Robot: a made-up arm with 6 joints. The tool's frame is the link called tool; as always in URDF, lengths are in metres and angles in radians. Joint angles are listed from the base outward. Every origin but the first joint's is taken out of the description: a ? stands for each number. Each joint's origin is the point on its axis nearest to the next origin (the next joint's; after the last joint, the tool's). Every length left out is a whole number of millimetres.
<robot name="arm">
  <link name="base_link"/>
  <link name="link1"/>
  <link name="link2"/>
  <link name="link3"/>
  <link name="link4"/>
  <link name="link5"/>
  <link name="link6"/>
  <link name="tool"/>
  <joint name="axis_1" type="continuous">
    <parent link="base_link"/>
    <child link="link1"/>
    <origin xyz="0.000 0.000 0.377"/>
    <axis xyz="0 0 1"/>
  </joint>
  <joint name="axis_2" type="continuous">
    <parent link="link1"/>
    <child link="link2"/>
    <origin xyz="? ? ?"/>
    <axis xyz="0 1 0"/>
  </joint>
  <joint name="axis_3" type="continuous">
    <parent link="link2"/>
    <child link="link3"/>
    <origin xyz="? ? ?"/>
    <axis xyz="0 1 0"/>
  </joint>
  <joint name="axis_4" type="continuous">
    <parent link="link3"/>
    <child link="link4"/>
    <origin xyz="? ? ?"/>
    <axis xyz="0 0 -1"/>
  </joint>
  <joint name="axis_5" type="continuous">
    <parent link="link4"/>
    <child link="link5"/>
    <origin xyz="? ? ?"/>
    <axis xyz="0 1 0"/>
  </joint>
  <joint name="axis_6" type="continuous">
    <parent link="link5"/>
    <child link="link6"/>
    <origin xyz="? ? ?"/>
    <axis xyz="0 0 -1"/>
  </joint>
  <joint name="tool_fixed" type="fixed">
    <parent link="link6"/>
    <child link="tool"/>
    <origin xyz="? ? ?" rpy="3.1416 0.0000 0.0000"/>
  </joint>
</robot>
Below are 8 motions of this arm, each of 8 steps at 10 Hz.
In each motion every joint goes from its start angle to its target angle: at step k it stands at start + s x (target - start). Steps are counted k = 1, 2, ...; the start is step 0. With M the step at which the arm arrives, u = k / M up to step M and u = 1 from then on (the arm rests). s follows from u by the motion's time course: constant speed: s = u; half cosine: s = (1 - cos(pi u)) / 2; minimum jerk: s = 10 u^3 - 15 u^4 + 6 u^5.
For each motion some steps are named. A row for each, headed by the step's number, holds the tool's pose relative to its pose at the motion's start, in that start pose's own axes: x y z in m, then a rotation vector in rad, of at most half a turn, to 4 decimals.
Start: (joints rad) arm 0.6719 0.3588 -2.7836 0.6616 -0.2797 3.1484
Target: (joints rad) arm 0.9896 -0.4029 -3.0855 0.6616 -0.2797 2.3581
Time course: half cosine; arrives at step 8
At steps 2, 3, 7, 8:
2: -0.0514 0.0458 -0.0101 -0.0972 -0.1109 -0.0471
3: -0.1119 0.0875 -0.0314 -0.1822 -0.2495 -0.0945
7: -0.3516 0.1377 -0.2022 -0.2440 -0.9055 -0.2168
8: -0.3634 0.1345 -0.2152 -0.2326 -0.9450 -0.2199

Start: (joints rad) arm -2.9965 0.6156 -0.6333 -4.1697 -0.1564 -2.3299
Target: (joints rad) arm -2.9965 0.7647 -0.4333 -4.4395 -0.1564 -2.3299
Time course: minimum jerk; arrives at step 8
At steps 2, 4, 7, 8:
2: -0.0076 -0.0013 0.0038 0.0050 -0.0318 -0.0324
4: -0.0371 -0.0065 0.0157 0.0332 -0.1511 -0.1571
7: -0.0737 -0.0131 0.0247 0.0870 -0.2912 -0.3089
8: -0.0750 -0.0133 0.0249 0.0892 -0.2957 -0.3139

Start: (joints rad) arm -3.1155 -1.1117 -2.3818 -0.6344 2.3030 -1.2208
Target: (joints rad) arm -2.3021 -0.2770 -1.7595 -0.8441 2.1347 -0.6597
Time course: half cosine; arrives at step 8
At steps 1, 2, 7, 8:
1: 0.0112 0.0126 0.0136 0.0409 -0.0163 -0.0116
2: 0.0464 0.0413 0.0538 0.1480 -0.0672 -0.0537
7: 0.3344 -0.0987 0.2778 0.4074 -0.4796 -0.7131
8: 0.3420 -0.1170 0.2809 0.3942 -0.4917 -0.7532

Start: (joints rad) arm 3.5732 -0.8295 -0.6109 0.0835 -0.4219 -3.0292
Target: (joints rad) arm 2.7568 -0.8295 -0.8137 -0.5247 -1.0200 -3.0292
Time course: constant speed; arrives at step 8
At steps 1, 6, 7, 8:
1: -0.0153 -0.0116 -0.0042 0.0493 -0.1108 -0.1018
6: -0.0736 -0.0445 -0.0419 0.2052 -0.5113 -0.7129
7: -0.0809 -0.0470 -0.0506 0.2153 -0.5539 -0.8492
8: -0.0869 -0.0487 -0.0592 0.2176 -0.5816 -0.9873

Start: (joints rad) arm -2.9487 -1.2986 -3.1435 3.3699 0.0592 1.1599
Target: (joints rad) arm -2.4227 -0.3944 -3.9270 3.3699 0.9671 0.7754
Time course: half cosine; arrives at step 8
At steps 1, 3, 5, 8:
1: -0.0089 -0.0074 0.0001 -0.0233 -0.0324 -0.0108
3: -0.0704 -0.0576 -0.0127 -0.1730 -0.2748 -0.1039
5: -0.1427 -0.1166 -0.0679 -0.3345 -0.6457 -0.2802
8: -0.1808 -0.1491 -0.1361 -0.4203 -0.9607 -0.4547

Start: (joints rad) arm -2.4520 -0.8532 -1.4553 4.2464 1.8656 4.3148
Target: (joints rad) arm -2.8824 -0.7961 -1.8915 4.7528 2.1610 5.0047
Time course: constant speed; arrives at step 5
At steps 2, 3, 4, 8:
2: -0.0190 -0.0303 0.0299 0.2468 0.1763 0.3403
3: -0.0279 -0.0480 0.0387 0.3747 0.2379 0.5181
4: -0.0363 -0.0665 0.0433 0.5025 0.2835 0.6983
8: -0.0442 -0.0851 0.0437 0.6284 0.3145 0.8788

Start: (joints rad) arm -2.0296 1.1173 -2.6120 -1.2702 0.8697 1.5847
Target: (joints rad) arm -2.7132 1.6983 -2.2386 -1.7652 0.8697 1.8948
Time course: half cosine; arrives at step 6
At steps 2, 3, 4, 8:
2: -0.0735 0.0752 0.0893 -0.2220 -0.0434 -0.1270
3: -0.1501 0.1721 0.1485 -0.4174 -0.1223 -0.2452
4: -0.2289 0.2776 0.1712 -0.5823 -0.2379 -0.3471
8: -0.3077 0.3777 0.1562 -0.7130 -0.3886 -0.4240

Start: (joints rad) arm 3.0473 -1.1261 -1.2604 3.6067 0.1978 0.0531
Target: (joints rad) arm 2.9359 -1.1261 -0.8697 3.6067 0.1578 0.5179
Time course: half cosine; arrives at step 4
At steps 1, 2, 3, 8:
1: 0.0162 -0.0103 -0.0023 0.0374 0.0488 0.0497
2: 0.0532 -0.0367 -0.0122 0.1442 0.1538 0.1721
3: 0.0871 -0.0642 -0.0282 0.2723 0.2384 0.2965
8: 0.1001 -0.0757 -0.0365 0.3310 0.2669 0.3482

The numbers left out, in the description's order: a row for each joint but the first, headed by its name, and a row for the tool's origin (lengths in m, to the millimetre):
axis_2: 0.000 0.000 0.000
axis_3: 0.035 0.000 0.184
axis_4: 0.059 0.000 -0.259
axis_5: 0.000 0.000 0.000
axis_6: 0.047 0.000 -0.060
tool: 0.000 0.000 0.000

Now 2 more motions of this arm.
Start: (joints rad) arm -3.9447 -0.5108 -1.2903 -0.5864 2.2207 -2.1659
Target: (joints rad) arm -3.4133 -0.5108 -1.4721 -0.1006 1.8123 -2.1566
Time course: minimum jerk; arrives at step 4
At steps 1, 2, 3, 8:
1: 0.0097 0.0042 -0.0111 -0.0889 -0.0233 -0.0648
2: 0.0533 0.0098 -0.0529 -0.4253 -0.0811 -0.3217
3: 0.1023 -0.0032 -0.0907 -0.7499 -0.0814 -0.5901
8: 0.1150 -0.0097 -0.0994 -0.8315 -0.0706 -0.6616

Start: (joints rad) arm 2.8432 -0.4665 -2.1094 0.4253 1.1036 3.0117
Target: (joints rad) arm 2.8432 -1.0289 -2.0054 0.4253 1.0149 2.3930
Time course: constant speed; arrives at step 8
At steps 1, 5, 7, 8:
1: -0.0022 0.0110 -0.0282 0.0000 -0.0642 -0.0984
5: 0.0083 0.0536 -0.1406 0.0476 -0.3209 -0.4875
7: 0.0248 0.0733 -0.1951 0.1005 -0.4474 -0.6772
8: 0.0357 0.0827 -0.2215 0.1343 -0.5097 -0.7702

